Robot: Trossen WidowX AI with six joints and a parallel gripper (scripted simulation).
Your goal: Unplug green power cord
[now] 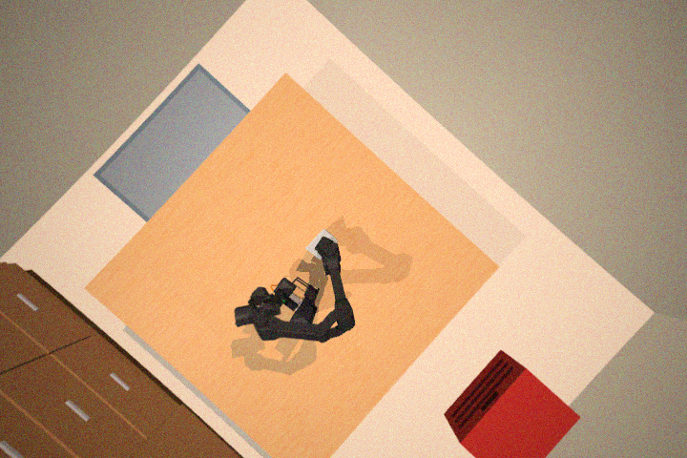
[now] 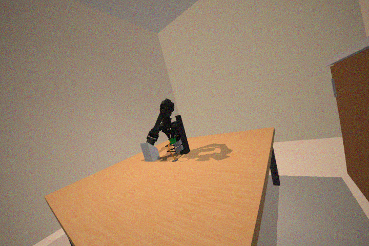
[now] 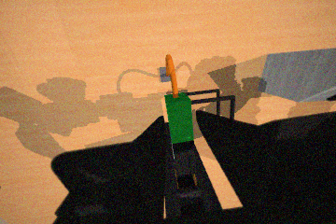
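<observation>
My gripper tip is 3 cm to the right of the green plug and 1 cm above it.
</observation>
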